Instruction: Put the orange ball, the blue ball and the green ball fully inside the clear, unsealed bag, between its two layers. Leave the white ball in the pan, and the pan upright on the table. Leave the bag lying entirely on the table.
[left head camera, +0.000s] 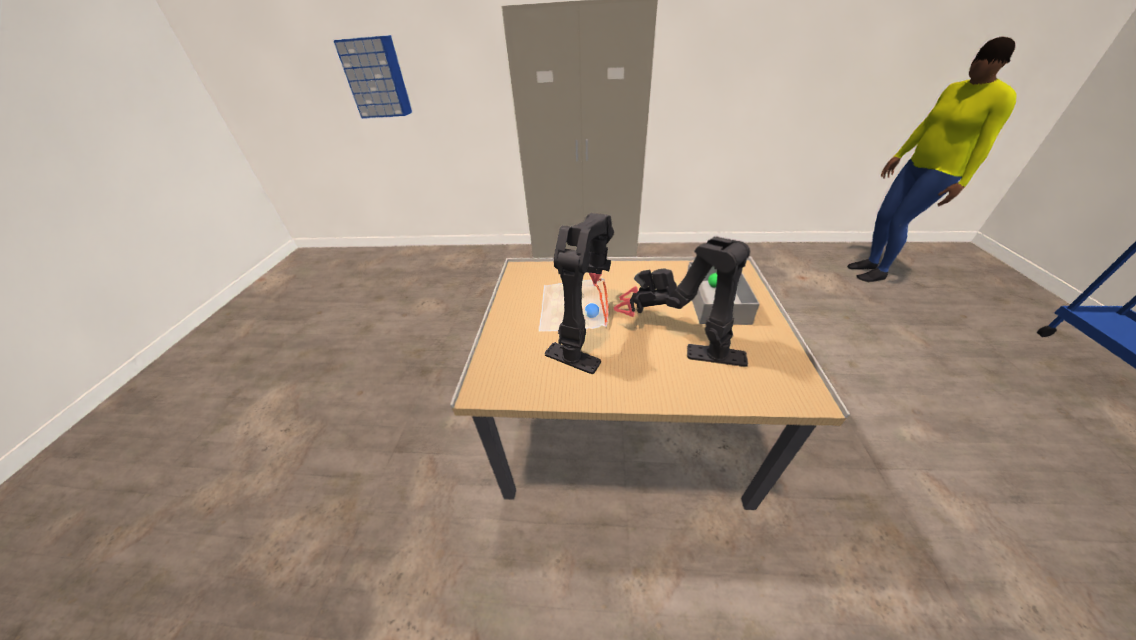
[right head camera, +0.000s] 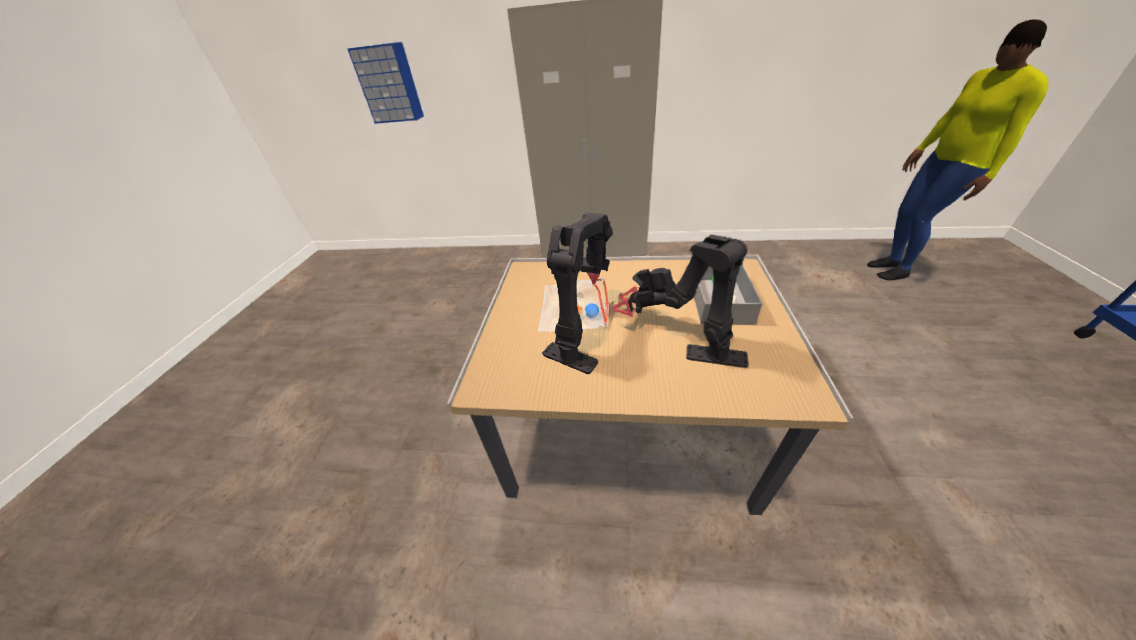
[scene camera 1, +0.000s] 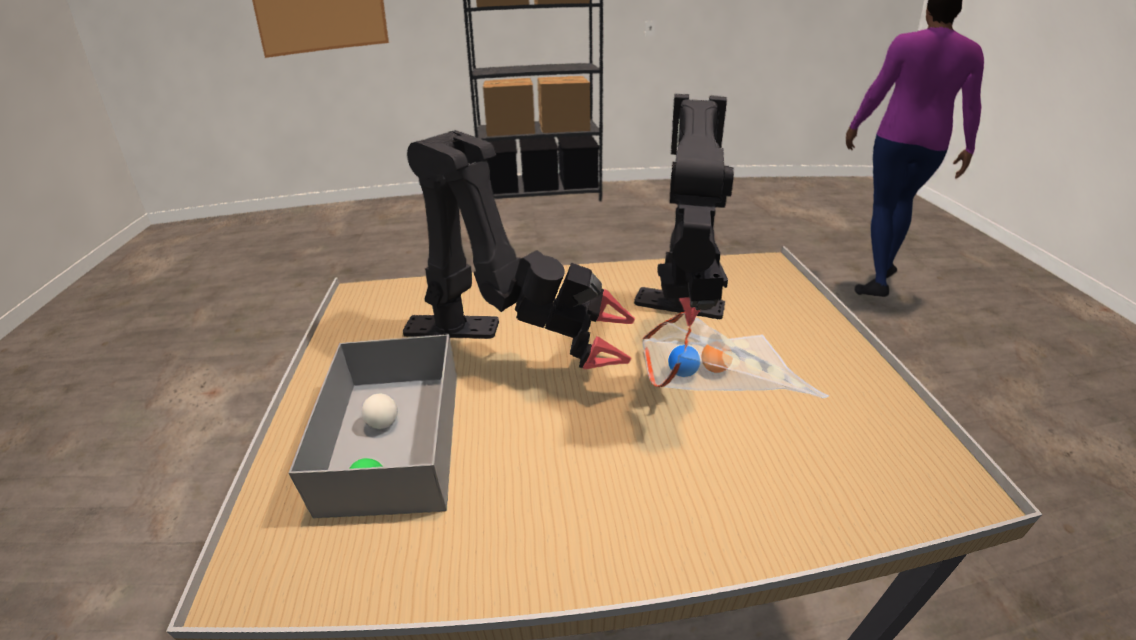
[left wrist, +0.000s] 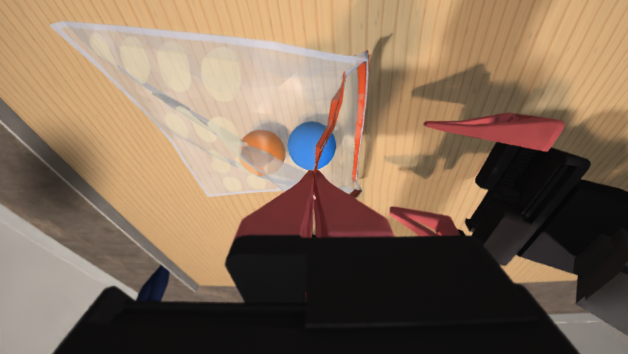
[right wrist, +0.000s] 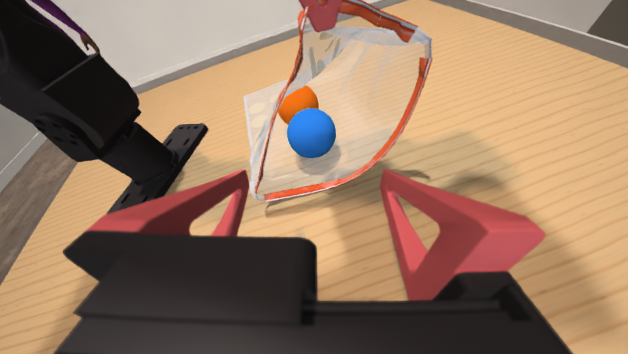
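Observation:
The clear bag (scene camera 1: 755, 377) (left wrist: 190, 55) lies on the table with its orange-edged mouth raised open. My left gripper (left wrist: 313, 177) (scene camera 1: 688, 318) is shut on the upper edge of the mouth and holds it up. The blue ball (scene camera 1: 683, 360) (left wrist: 311, 145) (right wrist: 311, 133) and the orange ball (scene camera 1: 716, 357) (left wrist: 262, 152) (right wrist: 300, 103) lie between the layers, the blue one nearer the mouth. My right gripper (right wrist: 314, 177) (scene camera 1: 631, 340) is open and empty, just outside the mouth. The green ball (scene camera 1: 366, 465) (left head camera: 713, 279) and the white ball (scene camera 1: 379, 411) lie in the upright pan (scene camera 1: 377, 491).
The pan stands at the left of the table (scene camera 1: 604, 540) in scene camera 1, in front of the right arm's base (scene camera 1: 413, 325). The left arm's base (scene camera 1: 647, 298) stands behind the bag there. A low rim (scene camera 1: 914, 384) runs along the table's side.

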